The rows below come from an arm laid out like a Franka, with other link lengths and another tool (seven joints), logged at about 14 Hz.
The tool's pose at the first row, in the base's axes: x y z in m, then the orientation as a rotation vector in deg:
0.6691, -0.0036, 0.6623, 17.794, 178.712, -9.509
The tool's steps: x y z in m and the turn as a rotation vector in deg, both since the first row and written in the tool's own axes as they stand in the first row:
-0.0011, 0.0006, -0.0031, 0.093, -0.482, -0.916
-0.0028, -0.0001, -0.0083, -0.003, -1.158, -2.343
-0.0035, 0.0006, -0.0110, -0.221, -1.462, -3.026
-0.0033, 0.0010, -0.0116, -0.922, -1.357, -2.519
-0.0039, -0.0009, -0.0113, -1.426, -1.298, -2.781
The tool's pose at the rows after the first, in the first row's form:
0.6703, -0.0029, 0.6653, 16.287, 178.421, -9.708
0.6719, -0.0034, 0.6706, 13.960, 178.014, -9.632
0.6727, -0.0025, 0.6732, 12.852, 177.825, -9.326
0.6726, -0.0021, 0.6738, 13.647, 177.829, -8.224
0.6728, -0.0041, 0.6737, 13.245, 177.916, -7.436

